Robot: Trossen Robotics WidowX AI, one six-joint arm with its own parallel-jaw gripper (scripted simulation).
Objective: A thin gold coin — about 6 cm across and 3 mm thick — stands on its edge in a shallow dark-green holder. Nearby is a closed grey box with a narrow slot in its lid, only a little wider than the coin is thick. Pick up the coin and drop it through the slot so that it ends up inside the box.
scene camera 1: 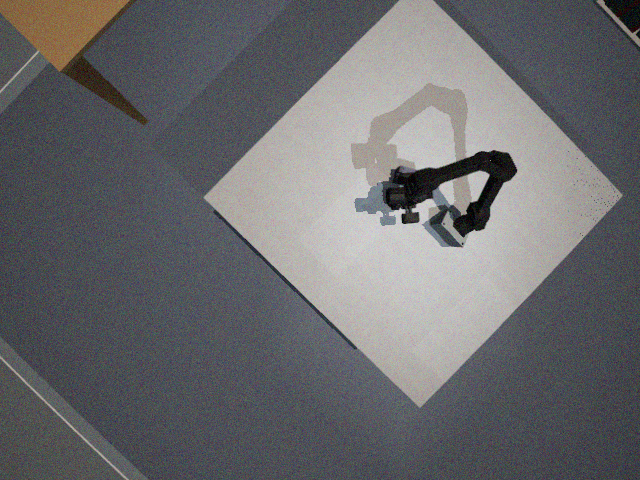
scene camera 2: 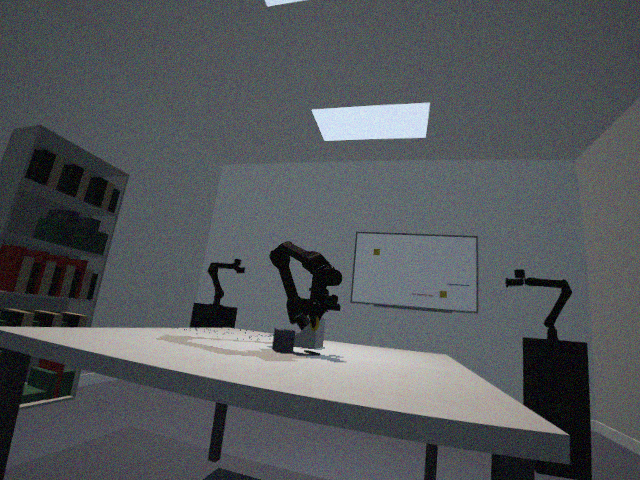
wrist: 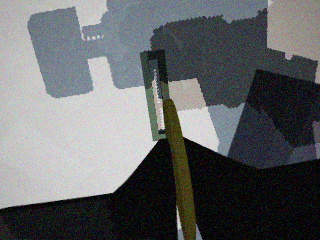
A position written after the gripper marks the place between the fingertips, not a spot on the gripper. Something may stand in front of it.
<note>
The gripper (scene camera 2: pixel 314 328) carries a gold coin.
The gripper also shows in the wrist view (wrist: pixel 171 146).
</note>
